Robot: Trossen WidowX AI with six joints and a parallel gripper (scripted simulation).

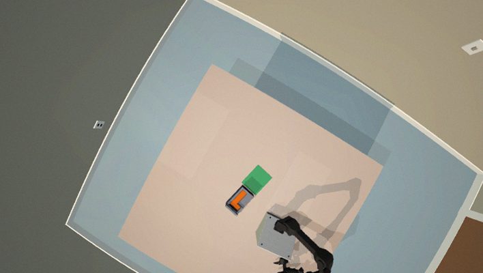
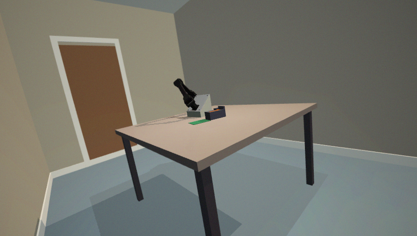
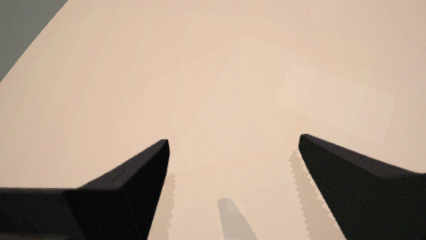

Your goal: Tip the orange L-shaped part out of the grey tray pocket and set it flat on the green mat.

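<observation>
The orange L-shaped part is 44 cm ahead of my gripper tip, 29 cm to the right of it and 2 cm above it. Also, from my gripper tip: green mat 45 cm to the right, 40 cm ahead, 4 cm below.
</observation>
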